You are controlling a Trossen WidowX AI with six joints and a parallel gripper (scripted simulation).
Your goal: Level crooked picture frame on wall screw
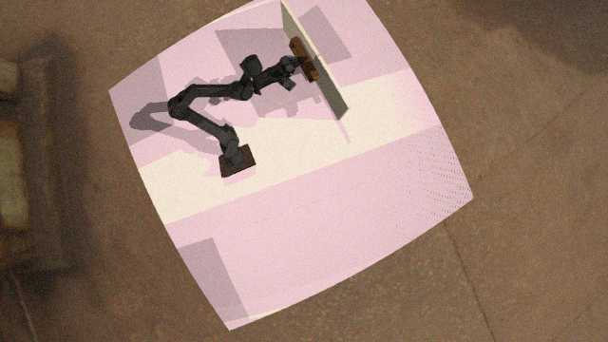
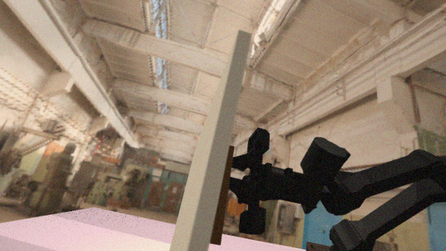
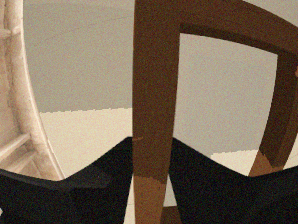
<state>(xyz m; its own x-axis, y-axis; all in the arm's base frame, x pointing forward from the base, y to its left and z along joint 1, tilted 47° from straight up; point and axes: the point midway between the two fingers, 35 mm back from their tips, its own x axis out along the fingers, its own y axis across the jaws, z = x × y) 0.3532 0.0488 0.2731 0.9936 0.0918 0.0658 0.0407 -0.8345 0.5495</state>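
Right now the brown wooden picture frame is 50 mm below my gripper tip and 10 mm to the left of it. The rest, counted from my gripper tip: grey wall panel (60 mm below, 20 mm ahead).
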